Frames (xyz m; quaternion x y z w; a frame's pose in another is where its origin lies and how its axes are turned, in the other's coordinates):
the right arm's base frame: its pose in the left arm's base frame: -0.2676 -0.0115 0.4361 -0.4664 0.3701 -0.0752 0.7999
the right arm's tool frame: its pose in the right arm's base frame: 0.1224 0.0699 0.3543 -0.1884 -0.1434 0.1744 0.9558
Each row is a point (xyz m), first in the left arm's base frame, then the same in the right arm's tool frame.
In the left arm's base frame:
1: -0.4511 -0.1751 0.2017
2: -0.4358 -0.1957 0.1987
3: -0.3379 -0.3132 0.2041
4: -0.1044 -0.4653 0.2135
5: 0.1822 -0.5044 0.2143
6: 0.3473 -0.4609 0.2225
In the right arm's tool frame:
1: -0.1597 0.3445 -0.5433
2: -0.1457 0.3296 -0.5591
3: -0.0748 0.2222 -0.6419
4: 0.0893 0.0105 -0.7193
5: 0.2896 -0.1939 -0.6771
6: 0.3955 -0.2952 -0.5891

